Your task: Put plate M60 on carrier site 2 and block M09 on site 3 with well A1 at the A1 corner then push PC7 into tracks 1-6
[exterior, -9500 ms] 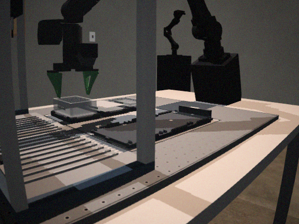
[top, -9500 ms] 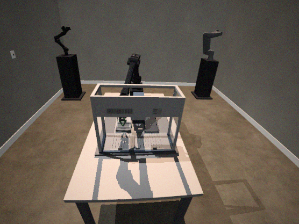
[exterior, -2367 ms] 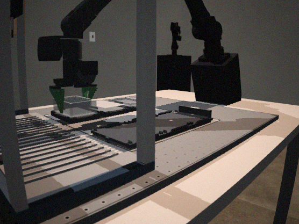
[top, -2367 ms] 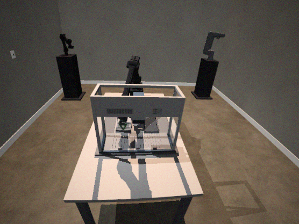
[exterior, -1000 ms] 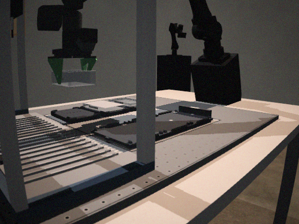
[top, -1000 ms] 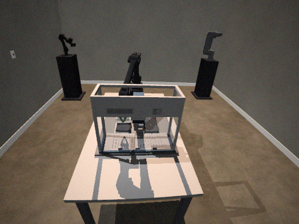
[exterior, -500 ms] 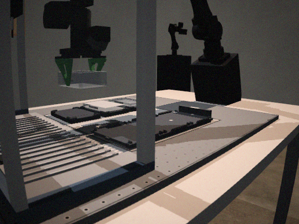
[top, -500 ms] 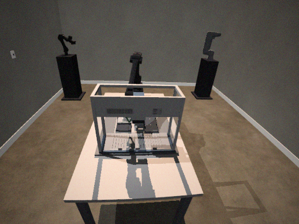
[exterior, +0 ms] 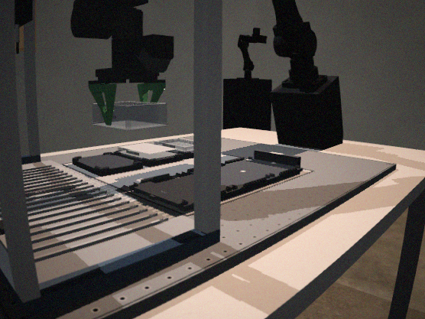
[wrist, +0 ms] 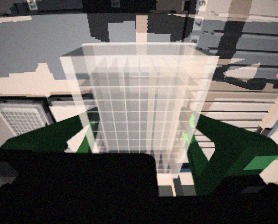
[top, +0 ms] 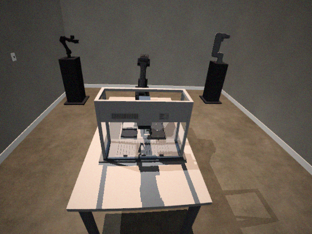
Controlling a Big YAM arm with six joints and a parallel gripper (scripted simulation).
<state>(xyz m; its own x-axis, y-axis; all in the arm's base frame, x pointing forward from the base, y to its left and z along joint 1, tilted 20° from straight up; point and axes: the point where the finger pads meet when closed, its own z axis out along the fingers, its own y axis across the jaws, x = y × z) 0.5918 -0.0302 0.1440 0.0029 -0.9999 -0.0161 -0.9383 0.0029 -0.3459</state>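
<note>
Right now my hand is 100 mm past the carrier PC7, 160 mm to the right of it and 90 mm above it. From my hand the other things lie so: deep-well block M09: right at my hand; then nest S3: 10 mm behind, 100 mm to the right, 100 mm below; then grey frame post: 100 mm ahead, 300 mm to the left, 140 mm above.
</note>
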